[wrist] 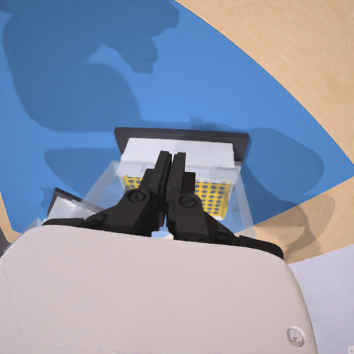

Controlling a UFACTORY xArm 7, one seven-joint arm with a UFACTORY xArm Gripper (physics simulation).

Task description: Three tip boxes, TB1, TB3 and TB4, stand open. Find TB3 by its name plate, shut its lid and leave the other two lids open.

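Note:
A tip box (219,199) with a yellow, dark-holed rack shows in the middle of the wrist view, partly hidden by the fingers. Its clear lid (244,205) shows as a see-through frame around the rack. A white panel with a dark backing (182,133) stands along the box's far side; no lettering is readable on it. Part of a second tip box (64,208) shows at the lower left, mostly hidden by the gripper body. My gripper (172,170) is shut and empty, its fingertips over the white panel in the view; the height above it is hard to tell. A third box does not show.
The boxes stand on a blue mat (210,85). The wooden table (300,40) shows at the upper right and beyond the mat's right edge. A pale grey surface (330,285) lies at the lower right. Shadows of the arm fall across the mat.

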